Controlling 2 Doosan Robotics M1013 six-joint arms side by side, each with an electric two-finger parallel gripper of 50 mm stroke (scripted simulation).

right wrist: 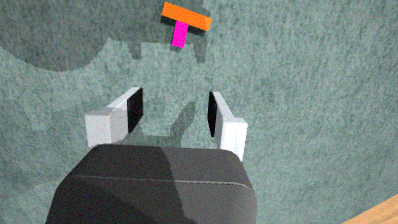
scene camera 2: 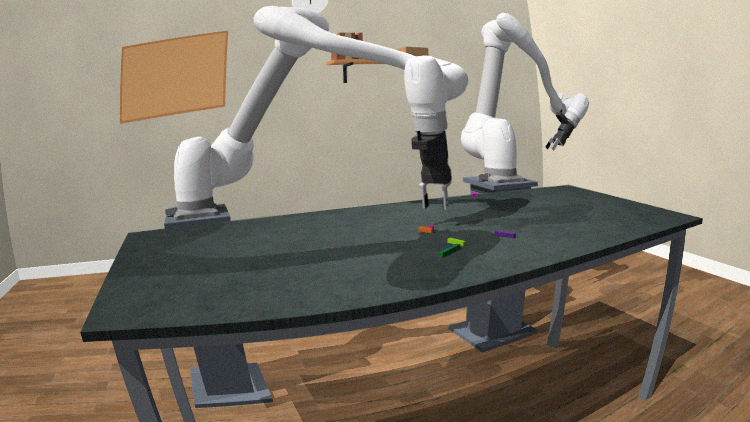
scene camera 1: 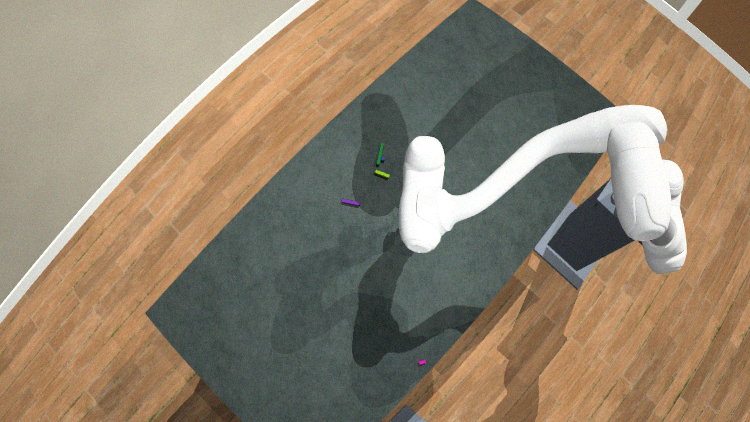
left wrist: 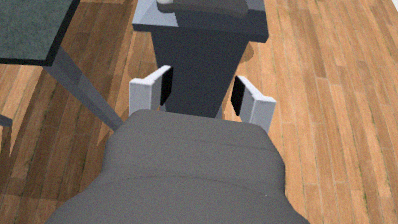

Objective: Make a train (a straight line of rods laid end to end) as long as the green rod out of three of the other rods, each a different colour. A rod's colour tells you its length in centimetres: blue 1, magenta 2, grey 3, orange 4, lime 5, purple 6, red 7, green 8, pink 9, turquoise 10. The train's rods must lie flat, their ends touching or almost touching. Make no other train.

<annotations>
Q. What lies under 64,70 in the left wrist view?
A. A table leg.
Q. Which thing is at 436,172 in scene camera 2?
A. The right gripper.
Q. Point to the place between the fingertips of the right gripper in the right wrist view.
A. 175,103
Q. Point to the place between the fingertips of the left gripper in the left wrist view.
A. At 202,84
</annotations>
